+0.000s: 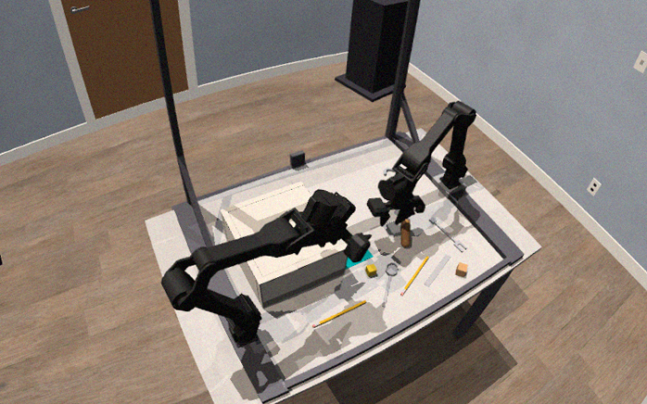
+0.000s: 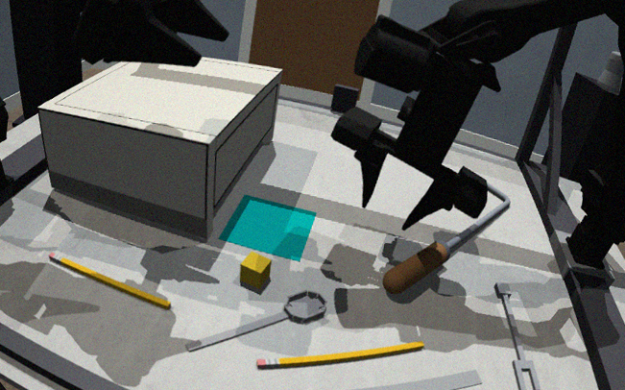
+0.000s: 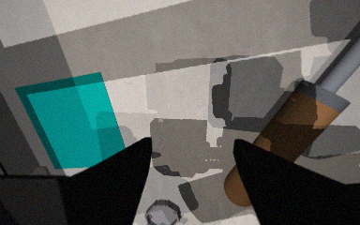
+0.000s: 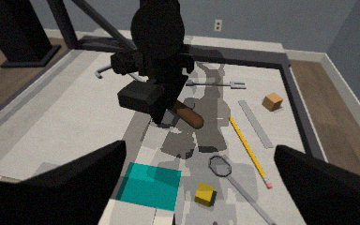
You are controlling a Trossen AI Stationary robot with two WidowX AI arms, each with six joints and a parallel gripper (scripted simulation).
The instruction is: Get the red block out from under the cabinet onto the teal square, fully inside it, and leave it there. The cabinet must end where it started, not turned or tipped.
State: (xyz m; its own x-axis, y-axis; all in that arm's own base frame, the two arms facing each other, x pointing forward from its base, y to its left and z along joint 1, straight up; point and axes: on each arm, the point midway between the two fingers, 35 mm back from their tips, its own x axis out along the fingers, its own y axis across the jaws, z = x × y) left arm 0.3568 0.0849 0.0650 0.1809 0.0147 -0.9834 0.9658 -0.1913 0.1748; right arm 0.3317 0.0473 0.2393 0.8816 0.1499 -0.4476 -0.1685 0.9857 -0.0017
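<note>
My left gripper is now 140 mm short of the metal wrench, 160 mm to the right of it and 90 mm above it. Round my left hand: hook tool (70 mm behind, 120 mm to the left, 80 mm below); teal square (30 mm behind, 140 mm to the right, 90 mm below); yellow cube (70 mm ahead, 150 mm to the right, 80 mm below).
</note>
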